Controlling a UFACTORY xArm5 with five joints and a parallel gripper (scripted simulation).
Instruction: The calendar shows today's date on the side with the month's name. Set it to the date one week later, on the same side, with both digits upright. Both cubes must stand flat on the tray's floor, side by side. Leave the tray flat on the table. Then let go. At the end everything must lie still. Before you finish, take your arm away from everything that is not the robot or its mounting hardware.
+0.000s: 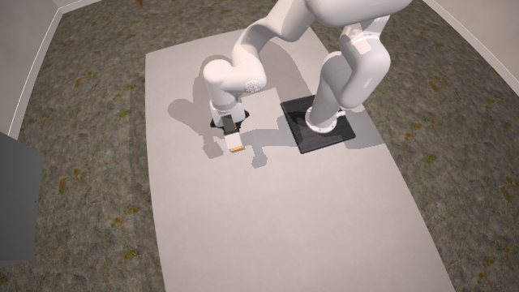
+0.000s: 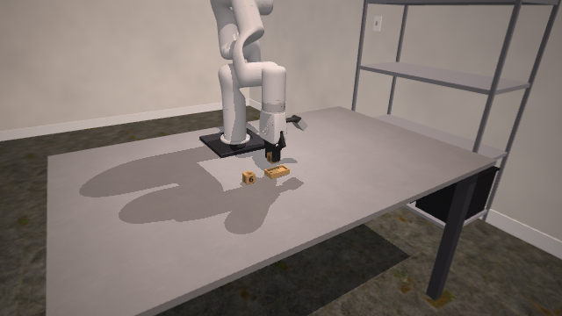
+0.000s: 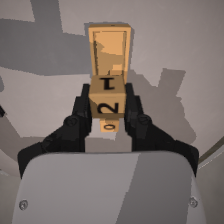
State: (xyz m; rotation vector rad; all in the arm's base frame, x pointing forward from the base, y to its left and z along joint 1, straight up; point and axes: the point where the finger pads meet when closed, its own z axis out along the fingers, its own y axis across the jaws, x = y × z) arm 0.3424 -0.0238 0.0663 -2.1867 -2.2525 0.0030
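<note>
The wooden calendar tray lies 7 cm below my hand and 2 cm to the left of it.
</note>
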